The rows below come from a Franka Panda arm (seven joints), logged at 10 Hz.
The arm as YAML. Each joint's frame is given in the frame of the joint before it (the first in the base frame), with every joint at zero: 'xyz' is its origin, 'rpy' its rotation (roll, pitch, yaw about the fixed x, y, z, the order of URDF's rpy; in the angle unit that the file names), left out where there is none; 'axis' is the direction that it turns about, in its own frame. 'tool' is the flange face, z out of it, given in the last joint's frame.
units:
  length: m
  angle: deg
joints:
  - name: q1
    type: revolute
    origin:
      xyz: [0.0, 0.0, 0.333]
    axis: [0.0, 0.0, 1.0]
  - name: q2
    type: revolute
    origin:
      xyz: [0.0, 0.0, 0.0]
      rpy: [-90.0, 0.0, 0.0]
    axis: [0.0, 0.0, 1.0]
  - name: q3
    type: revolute
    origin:
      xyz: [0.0, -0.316, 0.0]
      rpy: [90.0, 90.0, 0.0]
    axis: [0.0, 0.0, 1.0]
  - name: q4
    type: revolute
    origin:
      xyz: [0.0, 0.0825, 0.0]
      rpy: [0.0, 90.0, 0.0]
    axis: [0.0, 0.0, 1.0]
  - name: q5
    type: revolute
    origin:
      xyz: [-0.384, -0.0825, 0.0]
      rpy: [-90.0, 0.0, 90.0]
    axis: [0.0, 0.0, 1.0]
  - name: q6
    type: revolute
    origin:
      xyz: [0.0, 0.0, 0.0]
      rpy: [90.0, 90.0, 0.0]
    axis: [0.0, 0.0, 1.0]
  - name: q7
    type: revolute
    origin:
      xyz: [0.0, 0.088, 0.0]
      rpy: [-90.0, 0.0, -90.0]
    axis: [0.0, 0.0, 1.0]
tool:
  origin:
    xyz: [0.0, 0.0, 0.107]
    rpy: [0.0, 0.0, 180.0]
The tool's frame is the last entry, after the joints.
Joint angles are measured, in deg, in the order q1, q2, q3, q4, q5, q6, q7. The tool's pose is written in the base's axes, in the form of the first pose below.
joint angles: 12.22 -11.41 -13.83 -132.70 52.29 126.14 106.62
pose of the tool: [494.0, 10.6, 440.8, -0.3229, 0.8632, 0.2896, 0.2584]
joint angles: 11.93 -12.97 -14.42 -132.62 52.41 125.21 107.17
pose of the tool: [490.4, 4.1, 453.7, -0.3173, 0.8607, 0.2943, 0.2683]
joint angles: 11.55 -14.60 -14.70 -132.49 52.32 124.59 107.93
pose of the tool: [486.5, -1.3, 467.8, -0.3125, 0.8585, 0.2963, 0.2786]
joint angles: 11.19 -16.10 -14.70 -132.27 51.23 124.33 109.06
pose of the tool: [483.0, -5.1, 481.3, -0.3118, 0.8584, 0.2913, 0.2847]
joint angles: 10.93 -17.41 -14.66 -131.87 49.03 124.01 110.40
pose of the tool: [479.8, -8.2, 494.1, -0.3165, 0.8600, 0.2806, 0.2855]
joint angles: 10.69 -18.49 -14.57 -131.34 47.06 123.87 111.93
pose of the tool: [477.5, -11.0, 506.4, -0.3179, 0.8624, 0.2701, 0.2868]
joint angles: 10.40 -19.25 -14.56 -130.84 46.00 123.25 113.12
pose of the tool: [475.4, -13.5, 515.7, -0.3167, 0.8637, 0.2670, 0.2872]
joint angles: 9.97 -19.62 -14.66 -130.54 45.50 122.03 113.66
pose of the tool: [473.3, -16.4, 519.7, -0.3163, 0.8641, 0.2698, 0.2839]
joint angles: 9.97 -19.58 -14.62 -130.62 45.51 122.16 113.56
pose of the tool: [473.4, -16.2, 518.8, -0.3166, 0.8641, 0.2692, 0.2838]
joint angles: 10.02 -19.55 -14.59 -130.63 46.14 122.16 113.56
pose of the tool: [473.7, -15.2, 518.9, -0.3140, 0.8632, 0.2732, 0.2856]
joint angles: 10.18 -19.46 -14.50 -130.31 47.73 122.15 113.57
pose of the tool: [475.1, -12.5, 521.9, -0.3084, 0.8601, 0.2822, 0.2924]
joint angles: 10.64 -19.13 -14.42 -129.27 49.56 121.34 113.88
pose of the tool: [478.2, -6.3, 528.5, -0.3051, 0.8545, 0.2968, 0.2975]
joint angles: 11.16 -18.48 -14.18 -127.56 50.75 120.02 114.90
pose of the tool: [482.9, 2.3, 537.7, -0.3043, 0.8499, 0.3108, 0.2975]
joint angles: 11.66 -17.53 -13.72 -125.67 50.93 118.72 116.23
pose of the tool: [488.4, 12.6, 545.4, -0.3078, 0.8478, 0.3191, 0.2912]
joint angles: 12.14 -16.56 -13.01 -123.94 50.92 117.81 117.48
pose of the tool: [493.6, 24.6, 551.8, -0.3129, 0.8462, 0.3243, 0.2844]
